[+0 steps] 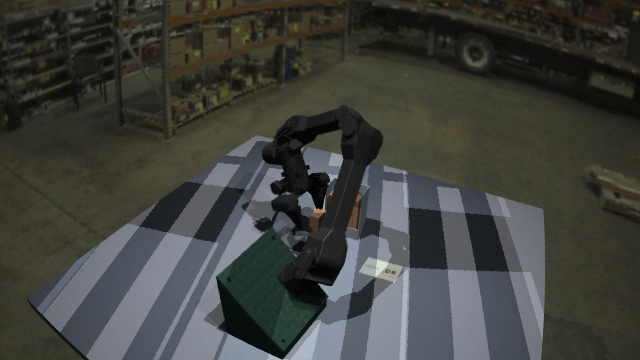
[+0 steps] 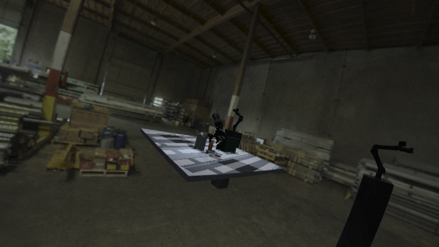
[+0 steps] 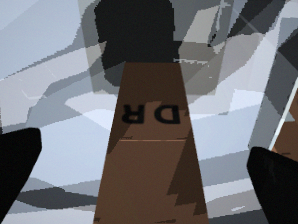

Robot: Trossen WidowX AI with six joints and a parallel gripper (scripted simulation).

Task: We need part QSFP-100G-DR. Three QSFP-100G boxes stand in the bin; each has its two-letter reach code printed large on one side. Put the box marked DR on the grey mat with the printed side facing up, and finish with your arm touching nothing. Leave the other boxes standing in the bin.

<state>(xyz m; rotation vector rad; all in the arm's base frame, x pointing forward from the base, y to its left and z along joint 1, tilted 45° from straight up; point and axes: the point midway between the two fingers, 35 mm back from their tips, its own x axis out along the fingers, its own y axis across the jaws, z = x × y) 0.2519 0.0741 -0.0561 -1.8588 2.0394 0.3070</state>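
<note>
The grey mat is 9 cm below my gripper tip, 4 cm to the left of it and 1 cm ahead of it. Also, from my gripper tip: white card (22 cm to the right, 9 cm below).
</note>
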